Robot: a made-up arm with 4 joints.
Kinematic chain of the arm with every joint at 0, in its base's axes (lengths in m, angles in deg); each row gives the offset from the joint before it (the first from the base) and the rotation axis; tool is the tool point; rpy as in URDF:
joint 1: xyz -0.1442 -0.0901 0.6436 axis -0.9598 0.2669 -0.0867
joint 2: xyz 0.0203 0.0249 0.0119 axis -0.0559 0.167 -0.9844
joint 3: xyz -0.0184 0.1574 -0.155 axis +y
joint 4: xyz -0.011 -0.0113 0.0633 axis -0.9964 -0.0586 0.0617
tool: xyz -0.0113 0.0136 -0.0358 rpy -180 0 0
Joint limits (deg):
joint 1: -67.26..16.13
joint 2: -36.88..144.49
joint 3: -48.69..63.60
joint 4: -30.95..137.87
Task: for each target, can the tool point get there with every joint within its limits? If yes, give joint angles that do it. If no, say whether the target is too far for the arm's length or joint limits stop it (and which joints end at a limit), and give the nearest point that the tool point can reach.
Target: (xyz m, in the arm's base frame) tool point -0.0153 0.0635 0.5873
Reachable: yes | joints -31.16 86.05 -11.84 35.69
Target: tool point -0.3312 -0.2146 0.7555
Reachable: no: joint limits stop it (at a limit: joint 1, joint 2, joint 4) | nearest point -0.2156 0.0159 0.6882 | short by 0.266 m
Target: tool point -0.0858 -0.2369 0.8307
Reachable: no: joint limits stop it (at a limit: joint 1, joint 4) | nearest point -0.0754 0.0124 0.7357 | short by 0.267 m
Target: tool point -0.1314 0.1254 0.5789
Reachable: yes | joints -16.66 15.09 -12.17 1.44
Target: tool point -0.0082 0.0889 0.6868
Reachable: yes | joints -60.97 87.48 -35.38 13.78
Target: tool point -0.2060 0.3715 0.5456
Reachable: no: too far | nearest point -0.1643 0.1515 0.5927 | short by 0.229 m
